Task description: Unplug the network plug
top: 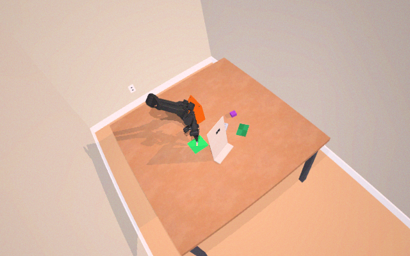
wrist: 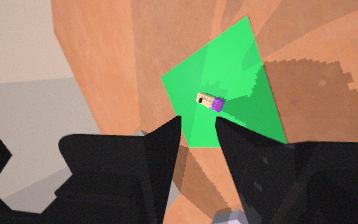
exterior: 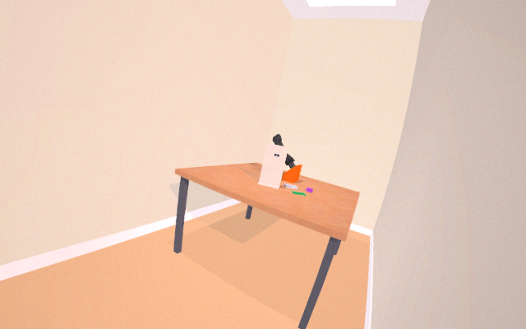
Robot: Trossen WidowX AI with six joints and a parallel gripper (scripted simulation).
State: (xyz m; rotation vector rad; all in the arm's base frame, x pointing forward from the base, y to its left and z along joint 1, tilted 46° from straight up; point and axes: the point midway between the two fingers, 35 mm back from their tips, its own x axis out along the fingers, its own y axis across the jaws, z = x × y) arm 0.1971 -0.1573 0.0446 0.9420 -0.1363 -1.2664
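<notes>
The network plug is 3 cm below my gripper tip and 1 cm to the right of it. From my gripper tip the other things lie so: purple cube 37 cm to the left, 3 cm below, 1 cm ahead; upright panel 19 cm ahead, 11 cm above, 7 cm to the left; bright green marked square 4 cm below, 1 cm to the right.
</notes>
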